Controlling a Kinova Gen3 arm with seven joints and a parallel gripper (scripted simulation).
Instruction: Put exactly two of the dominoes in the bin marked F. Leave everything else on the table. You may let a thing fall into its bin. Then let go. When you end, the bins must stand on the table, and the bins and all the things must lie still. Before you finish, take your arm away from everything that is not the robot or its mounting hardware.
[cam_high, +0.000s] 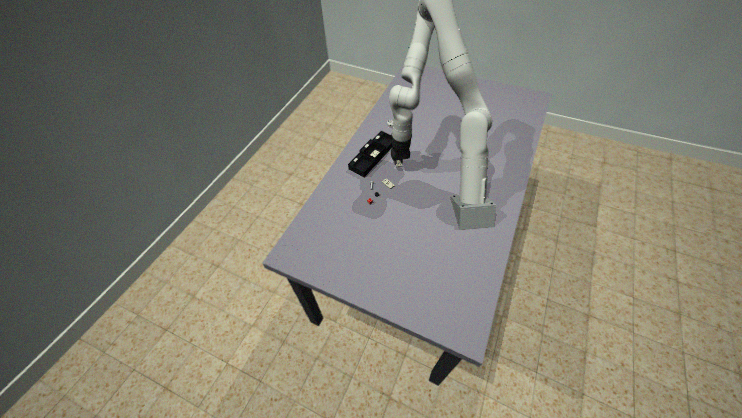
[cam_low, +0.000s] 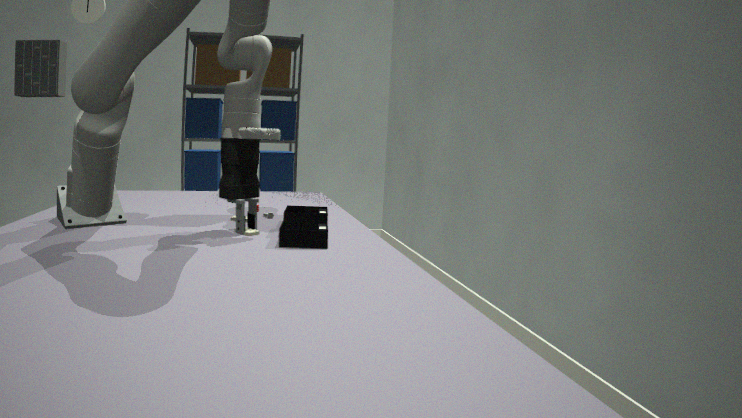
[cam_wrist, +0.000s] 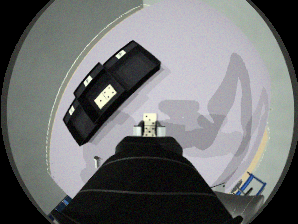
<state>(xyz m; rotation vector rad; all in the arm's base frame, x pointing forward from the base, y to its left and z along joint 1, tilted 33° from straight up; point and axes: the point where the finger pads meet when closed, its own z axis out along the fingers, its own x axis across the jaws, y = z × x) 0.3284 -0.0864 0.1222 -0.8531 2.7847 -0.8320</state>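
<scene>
Right now the pale domino is 11 cm ahead of my hand, 1 cm to the right of it and 1 cm below it. From my hand the other things lie so: black piece 3 cm ahead, 20 cm to the left, 2 cm below; then grey bolt 7 cm ahead, 16 cm to the left, 1 cm below; then red piece 4 cm ahead, 24 cm to the left, 1 cm below.
</scene>
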